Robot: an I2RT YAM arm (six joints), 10 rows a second.
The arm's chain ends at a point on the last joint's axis. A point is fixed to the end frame.
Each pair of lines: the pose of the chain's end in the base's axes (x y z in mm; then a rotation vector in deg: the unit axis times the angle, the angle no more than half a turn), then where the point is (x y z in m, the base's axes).
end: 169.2 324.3 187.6 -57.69 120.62 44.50
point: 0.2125 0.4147 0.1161
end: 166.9 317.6 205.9 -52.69 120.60 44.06
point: 0.2165 0.4070 0.1373
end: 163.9 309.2 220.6 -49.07 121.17 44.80
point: 0.2162 0.3983 0.1536
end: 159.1 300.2 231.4 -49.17 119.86 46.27
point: 0.2108 0.3914 0.1669
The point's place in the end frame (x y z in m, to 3 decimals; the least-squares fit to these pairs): -0.004 -0.004 0.123
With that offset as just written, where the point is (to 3 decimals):
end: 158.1 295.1 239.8 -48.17 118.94 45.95
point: 0.212 0.386 0.177
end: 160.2 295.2 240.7 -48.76 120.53 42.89
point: 0.215 0.383 0.174
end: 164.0 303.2 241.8 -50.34 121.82 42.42
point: 0.217 0.390 0.172
